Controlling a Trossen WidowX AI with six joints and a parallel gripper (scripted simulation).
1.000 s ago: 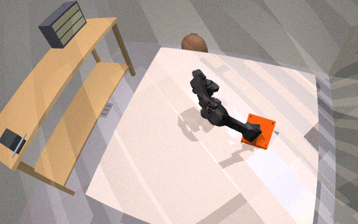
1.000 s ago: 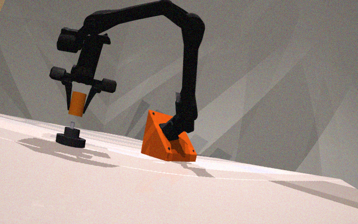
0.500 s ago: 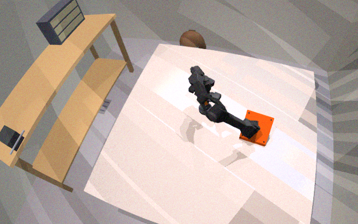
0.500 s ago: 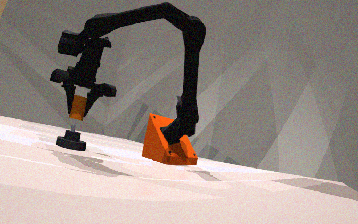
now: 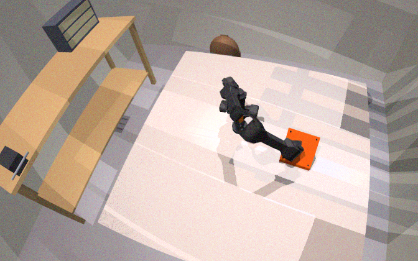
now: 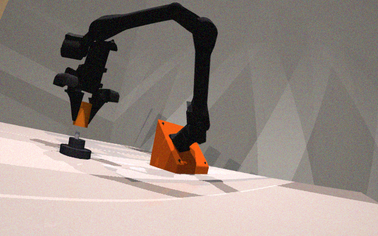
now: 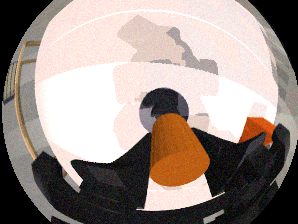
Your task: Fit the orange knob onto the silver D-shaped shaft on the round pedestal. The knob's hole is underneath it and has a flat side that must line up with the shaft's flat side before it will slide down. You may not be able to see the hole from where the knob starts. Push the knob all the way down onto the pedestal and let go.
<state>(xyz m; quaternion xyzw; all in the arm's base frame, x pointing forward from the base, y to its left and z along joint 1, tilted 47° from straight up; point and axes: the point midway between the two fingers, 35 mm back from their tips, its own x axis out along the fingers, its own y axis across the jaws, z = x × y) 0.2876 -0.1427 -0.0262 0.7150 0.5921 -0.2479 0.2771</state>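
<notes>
My gripper tip is now 30 mm below the orange knob. From my gripper tip the other things lie so: round pedestal 50 mm below.
</notes>
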